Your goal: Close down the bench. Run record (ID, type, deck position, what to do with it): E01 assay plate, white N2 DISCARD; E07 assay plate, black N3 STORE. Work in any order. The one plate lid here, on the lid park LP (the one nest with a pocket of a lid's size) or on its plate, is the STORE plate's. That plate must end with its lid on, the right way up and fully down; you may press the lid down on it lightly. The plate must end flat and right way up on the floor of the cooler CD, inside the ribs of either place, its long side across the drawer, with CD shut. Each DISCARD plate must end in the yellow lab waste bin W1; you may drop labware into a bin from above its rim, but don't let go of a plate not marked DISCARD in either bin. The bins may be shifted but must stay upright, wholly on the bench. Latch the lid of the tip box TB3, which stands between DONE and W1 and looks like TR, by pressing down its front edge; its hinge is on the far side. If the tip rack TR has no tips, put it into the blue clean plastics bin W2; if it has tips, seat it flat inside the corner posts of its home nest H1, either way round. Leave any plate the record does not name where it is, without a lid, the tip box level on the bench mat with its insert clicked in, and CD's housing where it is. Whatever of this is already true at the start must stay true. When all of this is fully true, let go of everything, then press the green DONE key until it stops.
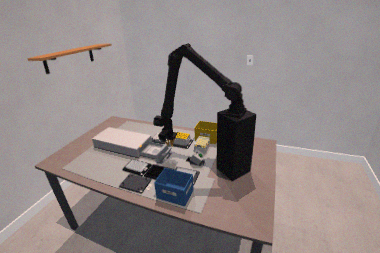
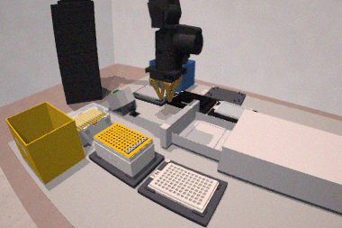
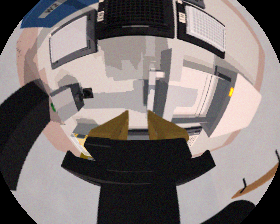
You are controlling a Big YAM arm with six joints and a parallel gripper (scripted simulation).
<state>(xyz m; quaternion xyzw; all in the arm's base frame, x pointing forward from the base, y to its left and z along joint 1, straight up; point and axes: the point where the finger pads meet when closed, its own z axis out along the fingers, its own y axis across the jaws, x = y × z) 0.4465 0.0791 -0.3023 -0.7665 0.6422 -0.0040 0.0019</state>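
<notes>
Right now my hand is 20 cm past the plate lid, 13 cm to the right of it and 8 cm above it. From my hand the other things lie so: cooler drawer: 16 cm ahead, 8 cm below, 3 cm to the left; black plate: 19 cm to the left, 8 cm below, 4 cm behind; tip rack TR: 19 cm to the right, 5 cm below, 3 cm ahead.
</notes>
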